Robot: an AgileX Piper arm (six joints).
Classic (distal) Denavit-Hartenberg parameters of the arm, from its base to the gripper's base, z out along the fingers. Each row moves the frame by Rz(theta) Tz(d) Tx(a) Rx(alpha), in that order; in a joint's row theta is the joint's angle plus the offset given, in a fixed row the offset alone. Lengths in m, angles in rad.
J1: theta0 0, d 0.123, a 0, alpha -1.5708
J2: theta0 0.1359, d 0, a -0.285, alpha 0
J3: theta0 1.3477, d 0, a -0.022, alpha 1.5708
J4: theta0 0, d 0.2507, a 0, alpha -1.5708
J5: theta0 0, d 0, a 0, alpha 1.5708
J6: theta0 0, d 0.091, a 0, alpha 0
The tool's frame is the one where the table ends.
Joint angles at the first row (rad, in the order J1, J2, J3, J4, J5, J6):
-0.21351 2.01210 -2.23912 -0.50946 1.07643 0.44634
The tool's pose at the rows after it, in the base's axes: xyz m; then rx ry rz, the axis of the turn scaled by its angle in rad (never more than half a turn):
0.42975, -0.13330, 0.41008, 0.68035, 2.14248, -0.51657
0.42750, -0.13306, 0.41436, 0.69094, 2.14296, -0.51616
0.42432, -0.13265, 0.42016, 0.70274, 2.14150, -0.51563
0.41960, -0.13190, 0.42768, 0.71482, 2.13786, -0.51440
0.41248, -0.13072, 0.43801, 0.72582, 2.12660, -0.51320
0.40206, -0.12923, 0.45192, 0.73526, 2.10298, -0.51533
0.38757, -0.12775, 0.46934, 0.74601, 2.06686, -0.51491
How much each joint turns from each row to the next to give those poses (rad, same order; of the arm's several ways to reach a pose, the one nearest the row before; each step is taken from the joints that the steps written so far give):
0.00001 0.00101 -0.01593 0.00319 0.01805 -0.00354
-0.00002 0.00111 -0.02169 0.00319 0.02337 -0.00372
0.00001 0.00005 -0.02640 0.00321 0.02744 -0.00472
0.00001 -0.00401 -0.02705 0.00336 0.02981 -0.00565
-0.00001 -0.01201 -0.02453 0.00132 0.02781 -0.00525
-0.00018 -0.02308 -0.01937 -0.00449 0.02261 -0.00371
-0.00250 -0.03534 -0.01392 -0.00479 0.01734 -0.00190

